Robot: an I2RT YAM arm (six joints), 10 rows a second.
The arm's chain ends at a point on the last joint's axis. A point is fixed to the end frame.
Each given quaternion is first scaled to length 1.
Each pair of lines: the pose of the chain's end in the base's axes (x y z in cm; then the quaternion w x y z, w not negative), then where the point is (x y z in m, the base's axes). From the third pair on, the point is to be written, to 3 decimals.
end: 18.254 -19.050 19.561 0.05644 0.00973 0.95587 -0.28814
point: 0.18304 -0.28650 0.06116
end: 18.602 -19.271 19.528 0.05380 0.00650 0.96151 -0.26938
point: 0.18618 -0.28342 0.05721
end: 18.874 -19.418 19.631 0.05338 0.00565 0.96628 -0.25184
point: 0.189 -0.280 0.055
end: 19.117 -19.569 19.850 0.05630 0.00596 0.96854 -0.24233
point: 0.192 -0.279 0.056
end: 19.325 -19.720 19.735 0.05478 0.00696 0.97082 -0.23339
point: 0.194 -0.277 0.053
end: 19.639 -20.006 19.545 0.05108 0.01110 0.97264 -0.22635
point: 0.196 -0.278 0.050
